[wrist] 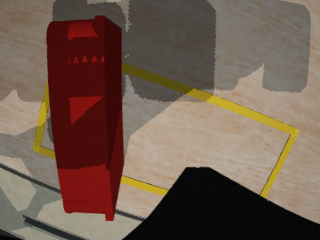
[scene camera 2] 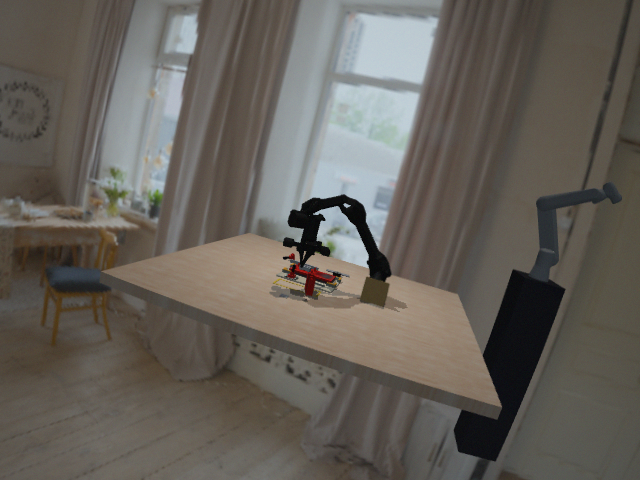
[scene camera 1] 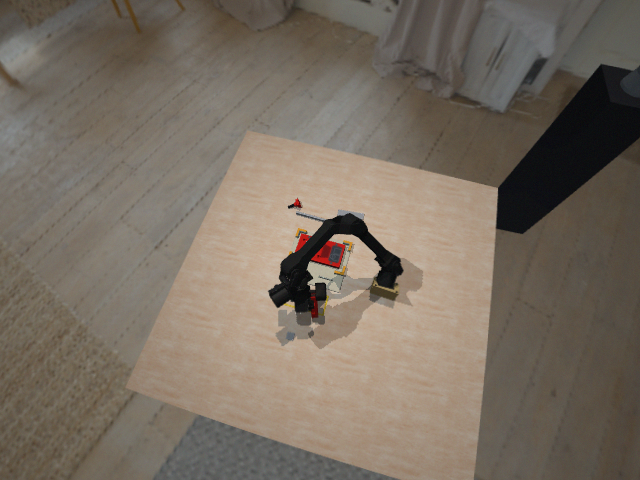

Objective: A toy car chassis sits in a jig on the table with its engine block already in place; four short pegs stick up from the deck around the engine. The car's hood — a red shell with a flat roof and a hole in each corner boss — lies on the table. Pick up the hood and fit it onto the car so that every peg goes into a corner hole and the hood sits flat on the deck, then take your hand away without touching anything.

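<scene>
Scene camera 2 gives me my gripper (scene camera 2: 301, 267), which is shut and holds nothing. In the wrist view there is the gripper (wrist: 196, 178) again, and that view also shows me a red hood (wrist: 84, 56).
</scene>
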